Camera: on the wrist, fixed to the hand. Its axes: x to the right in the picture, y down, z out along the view.
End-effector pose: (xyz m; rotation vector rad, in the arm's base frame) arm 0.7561 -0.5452 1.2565 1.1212 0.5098 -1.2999
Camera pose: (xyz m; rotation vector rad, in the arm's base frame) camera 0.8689 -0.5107 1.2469 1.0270 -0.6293 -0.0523
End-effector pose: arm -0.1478 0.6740 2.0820 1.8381 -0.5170 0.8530
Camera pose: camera -0.2211 0.6946 2.1726 1.4085 -2.2030 1.6517
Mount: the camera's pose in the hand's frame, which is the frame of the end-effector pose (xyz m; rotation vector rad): 0.0203 0.0968 -0.0649 0.1617 -0.2372 1.5669
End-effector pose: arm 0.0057 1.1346 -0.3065 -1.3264 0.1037 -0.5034
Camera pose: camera 0.0291 1.0826 -0.4102 -0.7931 0.7978 0.9483
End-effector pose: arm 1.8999 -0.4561 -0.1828 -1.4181 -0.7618 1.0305
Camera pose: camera 1.9560 -0.4764 -0.2849 -1.6637 0.4987 2.3658
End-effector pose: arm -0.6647 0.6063 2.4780 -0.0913 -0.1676 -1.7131
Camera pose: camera -0.5698 0.5622 2.4229 -0.2276 -0.2967 -0.1208
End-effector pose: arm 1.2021 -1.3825 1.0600 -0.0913 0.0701 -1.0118
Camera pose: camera 1.2879 -1.3516 0.9846 0.0098 -0.1499 0.5631
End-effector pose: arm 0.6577 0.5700 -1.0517 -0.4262 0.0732 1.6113
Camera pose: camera 0.5777 0.5605 -1.1383 -0.0480 -0.4235 -3.0799
